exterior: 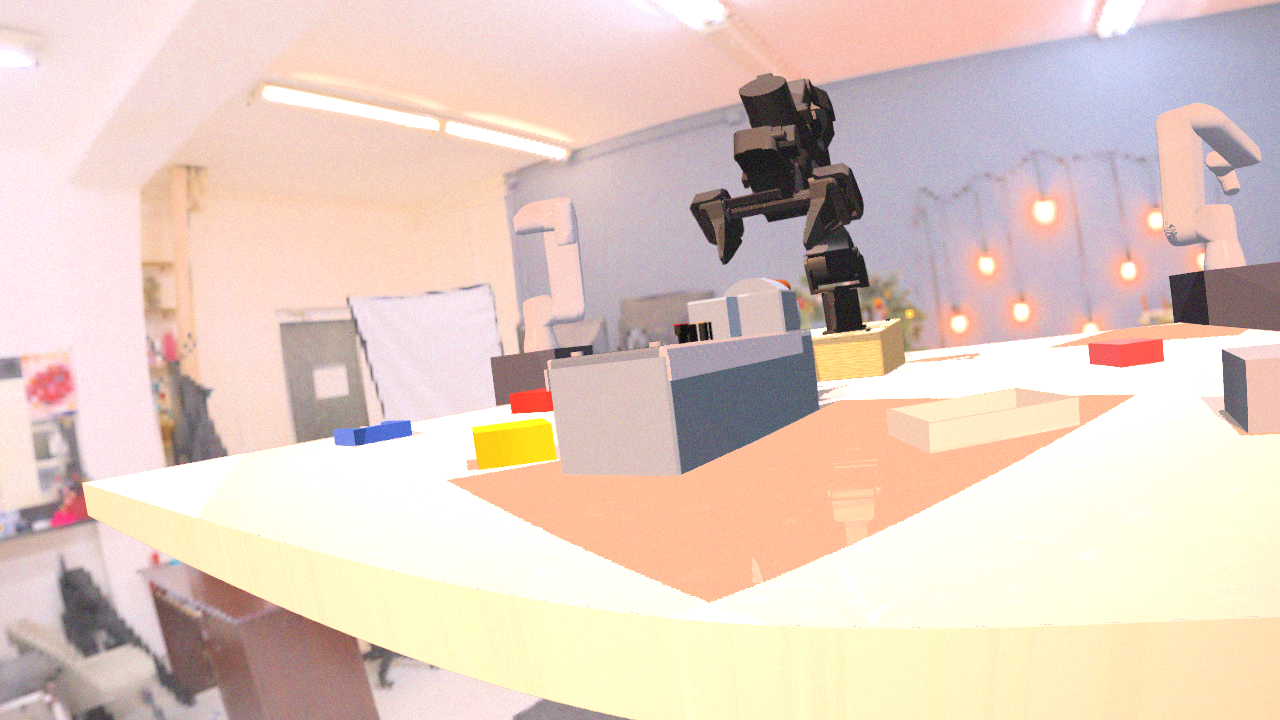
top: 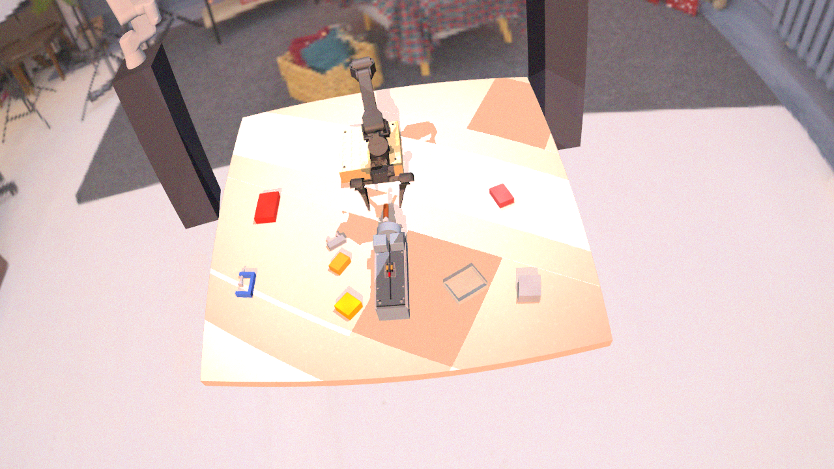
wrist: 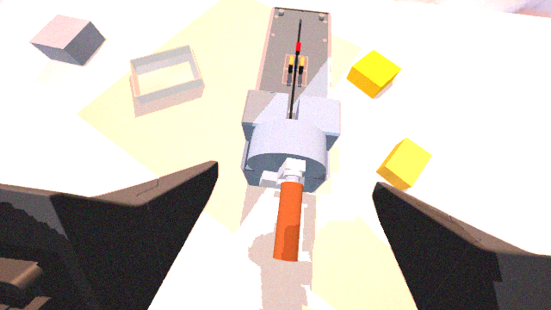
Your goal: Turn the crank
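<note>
Right now the orange crank handle is 2 cm behind my gripper tip and 3 cm below it. Round my gripper tip: shallow white tray (23 cm ahead, 18 cm to the left, 15 cm below); red pointer (19 cm ahead, 3 cm to the right, 7 cm below); yellow cube (22 cm ahead, 17 cm to the right, 14 cm below).
</note>
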